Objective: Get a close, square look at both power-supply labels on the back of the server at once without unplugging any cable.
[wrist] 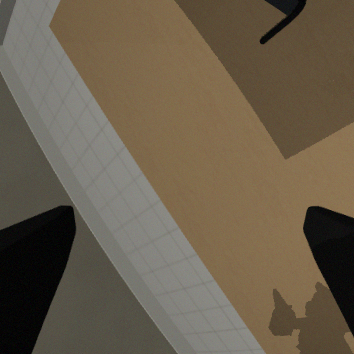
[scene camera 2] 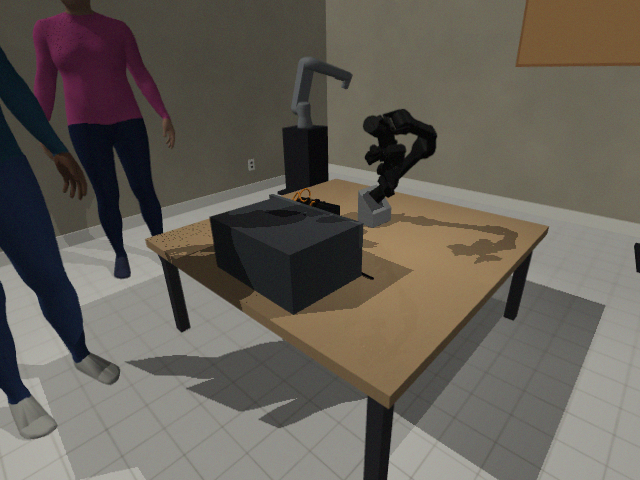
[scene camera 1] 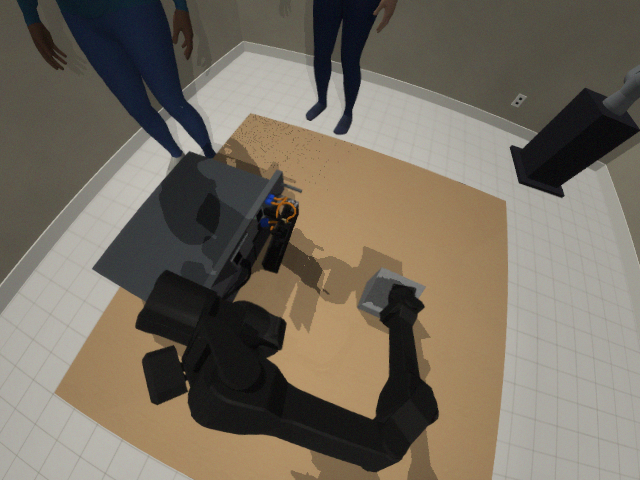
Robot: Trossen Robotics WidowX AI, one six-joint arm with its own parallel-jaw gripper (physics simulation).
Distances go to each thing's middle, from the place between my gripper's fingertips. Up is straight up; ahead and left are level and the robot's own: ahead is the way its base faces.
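Scene:
With the black cable rack [scene camera 1: 281, 234] as my reference, my hand is 150 mm above it, and it is also 20 mm past the rack and 350 mm to the left of it.

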